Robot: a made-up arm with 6 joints.
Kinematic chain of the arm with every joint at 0, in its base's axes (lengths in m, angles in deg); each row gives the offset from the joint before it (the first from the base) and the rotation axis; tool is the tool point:
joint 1: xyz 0 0 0.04 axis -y
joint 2: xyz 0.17 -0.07 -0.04 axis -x
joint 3: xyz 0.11 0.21 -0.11 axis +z
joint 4: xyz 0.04 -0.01 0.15 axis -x
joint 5: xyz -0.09 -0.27 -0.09 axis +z
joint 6: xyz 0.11 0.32 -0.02 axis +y
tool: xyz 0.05 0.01 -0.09
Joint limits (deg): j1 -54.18..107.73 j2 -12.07..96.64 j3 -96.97..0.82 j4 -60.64..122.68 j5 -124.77..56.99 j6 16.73..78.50
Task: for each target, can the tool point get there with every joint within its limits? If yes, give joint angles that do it. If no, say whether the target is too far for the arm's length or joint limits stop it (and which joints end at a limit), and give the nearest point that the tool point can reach.
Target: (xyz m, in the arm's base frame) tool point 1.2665 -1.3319 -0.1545
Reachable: no: too far | nearest point 0.5428 -0.5557 -0.0434 | short by 1.067 m
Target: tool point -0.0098 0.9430 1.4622
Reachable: no: too far | nearest point -0.0044 0.4101 0.6855 | short by 0.942 m
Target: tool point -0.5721 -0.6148 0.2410
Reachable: no: joint limits stop it (at a limit: joint 1, joint 2, joint 5, joint 6) | nearest point -0.4480 -0.4119 0.2561 | short by 0.238 m
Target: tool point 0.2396 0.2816 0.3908
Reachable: yes | joints 81.56 5.03 -88.07 -23.07 24.75 69.99
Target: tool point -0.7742 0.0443 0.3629
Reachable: no: joint limits stop it (at a limit: joint 2, joint 4, joint 5, joint 6) | nearest point -0.7213 0.0459 0.3408 | short by 0.057 m
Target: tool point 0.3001 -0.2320 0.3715
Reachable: yes | joints 63.14 84.10 -56.78 -24.81 -30.10 30.99
